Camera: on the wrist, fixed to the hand. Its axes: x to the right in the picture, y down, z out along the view.
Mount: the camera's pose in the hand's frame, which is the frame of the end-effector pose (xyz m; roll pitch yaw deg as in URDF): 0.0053 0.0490 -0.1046 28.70 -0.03 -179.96
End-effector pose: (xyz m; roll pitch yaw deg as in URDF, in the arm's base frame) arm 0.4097 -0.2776 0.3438 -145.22 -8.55 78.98
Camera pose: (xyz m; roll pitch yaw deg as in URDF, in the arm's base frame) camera 0.5071 -0.3000 0.4019 173.91 8.55 -101.07
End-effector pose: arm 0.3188 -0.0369 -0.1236 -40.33 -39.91 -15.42
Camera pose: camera 0.3836 -0.0862 -0.2057 69.04 39.86 164.59
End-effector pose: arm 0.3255 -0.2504 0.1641 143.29 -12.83 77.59
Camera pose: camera 0.2985 -0.2649 0.2756 -114.59 12.88 -102.42
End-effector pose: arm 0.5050 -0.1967 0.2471 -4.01 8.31 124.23
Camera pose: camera 0.4764 -0.2286 0.1397 32.70 -8.34 -55.73
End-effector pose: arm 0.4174 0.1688 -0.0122 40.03 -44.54 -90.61
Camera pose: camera 0.5218 0.1298 -0.0431 -11.28 44.54 89.46
